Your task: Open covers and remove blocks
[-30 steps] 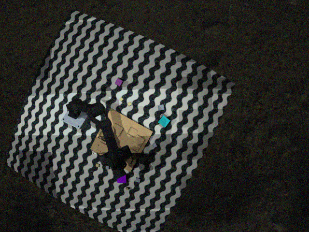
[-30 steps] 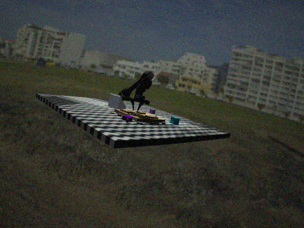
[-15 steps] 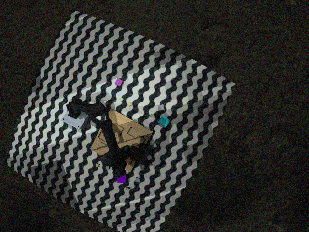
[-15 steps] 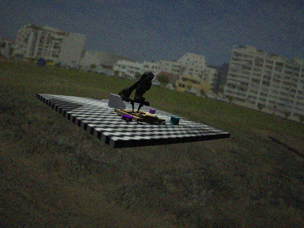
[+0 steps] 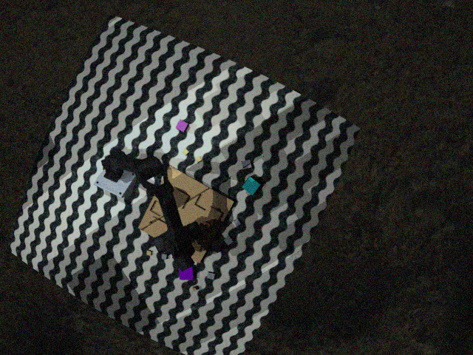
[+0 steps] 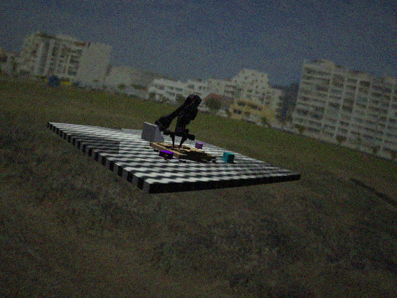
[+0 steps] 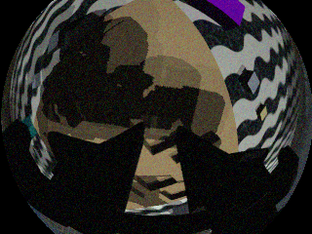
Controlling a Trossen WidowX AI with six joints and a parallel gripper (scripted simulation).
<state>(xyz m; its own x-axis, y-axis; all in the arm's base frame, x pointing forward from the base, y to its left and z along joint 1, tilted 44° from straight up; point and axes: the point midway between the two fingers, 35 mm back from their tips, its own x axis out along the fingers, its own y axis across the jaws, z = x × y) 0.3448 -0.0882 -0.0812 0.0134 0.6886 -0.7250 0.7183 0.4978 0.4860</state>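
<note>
Now: gripper tip 60 mm to the right of the tan puzzle board, 10 mm past it and 10 mm above it. Also, from my gripper tip: grey bit 360 mm to the left, 140 mm ahead, 20 mm below; teal block 280 mm to the left, 190 mm ahead; purple block 150 mm to the right, 80 mm ahead, 10 mm below.
</note>
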